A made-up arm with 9 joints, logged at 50 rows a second.
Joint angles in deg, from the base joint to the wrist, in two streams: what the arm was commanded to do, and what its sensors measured. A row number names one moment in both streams.
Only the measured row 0 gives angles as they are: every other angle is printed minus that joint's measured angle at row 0.
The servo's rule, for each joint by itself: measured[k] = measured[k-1] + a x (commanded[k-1-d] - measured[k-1]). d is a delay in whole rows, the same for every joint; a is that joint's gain. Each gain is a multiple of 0.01, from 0.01 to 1. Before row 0 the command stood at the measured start. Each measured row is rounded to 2 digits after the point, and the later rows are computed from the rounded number. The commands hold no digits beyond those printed.
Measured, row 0:
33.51, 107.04, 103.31, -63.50, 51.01, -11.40, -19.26, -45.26, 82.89
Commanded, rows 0 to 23:
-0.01, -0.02, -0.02, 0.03, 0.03, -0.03, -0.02, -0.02, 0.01
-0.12, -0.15, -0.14, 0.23, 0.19, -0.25, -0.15, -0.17, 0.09
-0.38, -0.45, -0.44, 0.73, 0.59, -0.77, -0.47, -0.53, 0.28
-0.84, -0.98, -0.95, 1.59, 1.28, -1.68, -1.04, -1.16, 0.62
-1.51, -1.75, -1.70, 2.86, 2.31, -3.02, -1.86, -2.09, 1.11
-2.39, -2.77, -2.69, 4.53, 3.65, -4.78, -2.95, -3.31, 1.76
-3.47, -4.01, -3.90, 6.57, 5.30, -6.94, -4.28, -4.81, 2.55
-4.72, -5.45, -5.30, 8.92, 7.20, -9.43, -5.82, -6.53, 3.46
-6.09, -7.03, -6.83, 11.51, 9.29, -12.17, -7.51, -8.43, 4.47
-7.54, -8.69, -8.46, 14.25, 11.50, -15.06, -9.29, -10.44, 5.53
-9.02, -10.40, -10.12, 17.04, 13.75, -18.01, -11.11, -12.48, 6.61
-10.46, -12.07, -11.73, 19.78, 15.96, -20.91, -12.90, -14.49, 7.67
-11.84, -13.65, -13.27, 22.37, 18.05, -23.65, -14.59, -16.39, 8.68
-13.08, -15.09, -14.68, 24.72, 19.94, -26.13, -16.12, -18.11, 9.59
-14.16, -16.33, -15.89, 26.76, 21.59, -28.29, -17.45, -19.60, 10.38
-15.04, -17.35, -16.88, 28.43, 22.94, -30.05, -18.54, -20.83, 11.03
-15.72, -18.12, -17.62, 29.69, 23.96, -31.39, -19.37, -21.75, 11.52
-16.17, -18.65, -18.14, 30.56, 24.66, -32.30, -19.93, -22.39, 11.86
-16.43, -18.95, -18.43, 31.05, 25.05, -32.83, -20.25, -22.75, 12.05
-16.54, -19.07, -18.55, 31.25, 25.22, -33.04, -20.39, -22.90, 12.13
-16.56, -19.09, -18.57, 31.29, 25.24, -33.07, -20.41, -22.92, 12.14
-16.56, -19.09, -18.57, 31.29, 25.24, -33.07, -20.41, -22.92, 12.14
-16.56, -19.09, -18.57, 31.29, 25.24, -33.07, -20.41, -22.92, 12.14
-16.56, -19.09, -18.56, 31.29, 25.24, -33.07, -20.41, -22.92, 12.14
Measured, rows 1 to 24:
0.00, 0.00, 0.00, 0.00, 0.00, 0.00, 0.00, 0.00, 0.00
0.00, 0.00, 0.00, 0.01, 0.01, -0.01, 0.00, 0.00, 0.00
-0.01, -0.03, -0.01, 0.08, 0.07, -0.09, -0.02, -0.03, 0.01
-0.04, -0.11, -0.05, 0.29, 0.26, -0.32, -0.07, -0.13, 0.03
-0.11, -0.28, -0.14, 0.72, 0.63, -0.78, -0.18, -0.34, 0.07
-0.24, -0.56, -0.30, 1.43, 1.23, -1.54, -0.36, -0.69, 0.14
-0.43, -0.98, -0.54, 2.45, 2.10, -2.64, -0.64, -1.21, 0.25
-0.70, -1.56, -0.88, 3.81, 3.25, -4.10, -1.04, -1.93, 0.41
-1.06, -2.30, -1.32, 5.50, 4.67, -5.91, -1.57, -2.85, 0.62
-1.51, -3.20, -1.87, 7.48, 6.33, -8.04, -2.22, -3.97, 0.89
-2.05, -4.24, -2.53, 9.71, 8.19, -10.43, -3.00, -5.26, 1.21
-2.68, -5.41, -3.29, 12.13, 10.19, -13.01, -3.89, -6.70, 1.59
-3.38, -6.68, -4.13, 14.65, 12.27, -15.70, -4.88, -8.26, 2.02
-4.14, -8.00, -5.04, 17.20, 14.35, -18.40, -5.95, -9.89, 2.49
-4.94, -9.35, -6.00, 19.68, 16.36, -21.03, -7.07, -11.53, 2.99
-5.77, -10.68, -6.99, 22.02, 18.24, -23.50, -8.21, -13.14, 3.51
-6.60, -11.95, -7.98, 24.14, 19.93, -25.73, -9.35, -14.68, 4.04
-7.42, -13.12, -8.94, 25.97, 21.38, -27.65, -10.45, -16.09, 4.56
-8.21, -14.17, -9.86, 27.48, 22.56, -29.23, -11.49, -17.35, 5.07
-8.95, -15.08, -10.72, 28.66, 23.46, -30.45, -12.45, -18.43, 5.56
-9.63, -15.84, -11.50, 29.51, 24.09, -31.33, -13.32, -19.32, 6.02
-10.25, -16.46, -12.21, 30.10, 24.50, -31.92, -14.10, -20.04, 6.45
-10.82, -16.96, -12.85, 30.49, 24.77, -32.31, -14.79, -20.62, 6.85
-11.34, -17.36, -13.42, 30.75, 24.94, -32.57, -15.41, -21.08, 7.22
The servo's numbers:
d 1
a 0.09 0.19 0.10 0.33 0.36 0.34 0.11 0.20 0.07

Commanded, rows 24 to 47:
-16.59, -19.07, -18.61, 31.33, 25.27, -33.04, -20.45, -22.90, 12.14
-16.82, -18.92, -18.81, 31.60, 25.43, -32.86, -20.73, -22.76, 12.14
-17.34, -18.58, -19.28, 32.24, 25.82, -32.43, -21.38, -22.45, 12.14
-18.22, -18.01, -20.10, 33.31, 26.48, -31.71, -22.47, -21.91, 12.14
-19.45, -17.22, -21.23, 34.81, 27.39, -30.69, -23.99, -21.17, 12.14
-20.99, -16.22, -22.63, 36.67, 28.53, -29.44, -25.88, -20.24, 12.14
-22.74, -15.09, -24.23, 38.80, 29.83, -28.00, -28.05, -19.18, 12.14
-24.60, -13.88, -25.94, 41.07, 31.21, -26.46, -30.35, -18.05, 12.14
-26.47, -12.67, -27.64, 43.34, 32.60, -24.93, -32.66, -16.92, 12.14
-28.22, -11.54, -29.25, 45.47, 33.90, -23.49, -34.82, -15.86, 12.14
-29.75, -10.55, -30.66, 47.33, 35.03, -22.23, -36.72, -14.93, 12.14
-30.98, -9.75, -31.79, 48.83, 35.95, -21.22, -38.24, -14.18, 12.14
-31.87, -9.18, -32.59, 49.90, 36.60, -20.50, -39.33, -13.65, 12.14
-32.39, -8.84, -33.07, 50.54, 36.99, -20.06, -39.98, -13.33, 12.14
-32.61, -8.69, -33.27, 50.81, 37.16, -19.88, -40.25, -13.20, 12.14
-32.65, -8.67, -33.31, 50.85, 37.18, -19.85, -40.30, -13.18, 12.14
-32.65, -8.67, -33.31, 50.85, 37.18, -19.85, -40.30, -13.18, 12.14
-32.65, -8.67, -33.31, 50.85, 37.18, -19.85, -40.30, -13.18, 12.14
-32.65, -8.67, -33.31, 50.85, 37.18, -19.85, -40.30, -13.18, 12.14
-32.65, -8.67, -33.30, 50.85, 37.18, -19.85, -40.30, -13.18, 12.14
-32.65, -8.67, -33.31, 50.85, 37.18, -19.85, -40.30, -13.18, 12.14
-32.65, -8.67, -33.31, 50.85, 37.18, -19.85, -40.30, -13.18, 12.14
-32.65, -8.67, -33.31, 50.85, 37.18, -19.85, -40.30, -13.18, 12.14
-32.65, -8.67, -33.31, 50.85, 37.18, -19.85, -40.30, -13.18, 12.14
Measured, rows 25 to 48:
-11.81, -17.69, -13.93, 30.93, 25.05, -32.74, -15.96, -21.45, 7.56
-12.24, -17.95, -14.40, 31.06, 25.13, -32.84, -16.45, -21.74, 7.88
-12.65, -18.13, -14.84, 31.24, 25.24, -32.85, -16.92, -21.94, 8.18
-13.07, -18.22, -15.28, 31.57, 25.45, -32.71, -17.41, -22.04, 8.46
-13.53, -18.18, -15.76, 32.14, 25.82, -32.37, -17.97, -22.01, 8.72
-14.06, -18.00, -16.31, 33.02, 26.39, -31.80, -18.63, -21.84, 8.96
-14.68, -17.66, -16.94, 34.22, 27.16, -31.00, -19.43, -21.52, 9.18
-15.41, -17.17, -17.67, 35.73, 28.12, -29.98, -20.38, -21.05, 9.39
-16.24, -16.54, -18.50, 37.49, 29.23, -28.78, -21.48, -20.45, 9.58
-17.16, -15.80, -19.41, 39.42, 30.44, -27.47, -22.71, -19.74, 9.76
-18.16, -14.99, -20.39, 41.42, 31.69, -26.12, -24.04, -18.96, 9.93
-19.20, -14.15, -21.42, 43.37, 32.89, -24.80, -25.43, -18.15, 10.08
-20.26, -13.31, -22.46, 45.17, 33.99, -23.58, -26.84, -17.36, 10.22
-21.30, -12.53, -23.47, 46.73, 34.93, -22.53, -28.21, -16.62, 10.35
-22.30, -11.83, -24.43, 47.99, 35.67, -21.69, -29.50, -15.96, 10.48
-23.23, -11.23, -25.31, 48.92, 36.21, -21.07, -30.68, -15.41, 10.60
-24.08, -10.74, -26.11, 49.56, 36.56, -20.66, -31.74, -14.96, 10.71
-24.85, -10.35, -26.83, 49.99, 36.78, -20.38, -32.68, -14.60, 10.81
-25.55, -10.03, -27.48, 50.27, 36.92, -20.20, -33.52, -14.32, 10.90
-26.19, -9.77, -28.06, 50.46, 37.01, -20.08, -34.27, -14.09, 10.99
-26.77, -9.56, -28.58, 50.59, 37.07, -20.00, -34.93, -13.91, 11.07
-27.30, -9.39, -29.05, 50.68, 37.11, -19.95, -35.52, -13.76, 11.14
-27.78, -9.25, -29.48, 50.74, 37.14, -19.92, -36.05, -13.64, 11.21
-28.22, -9.14, -29.86, 50.78, 37.15, -19.90, -36.52, -13.55, 11.28

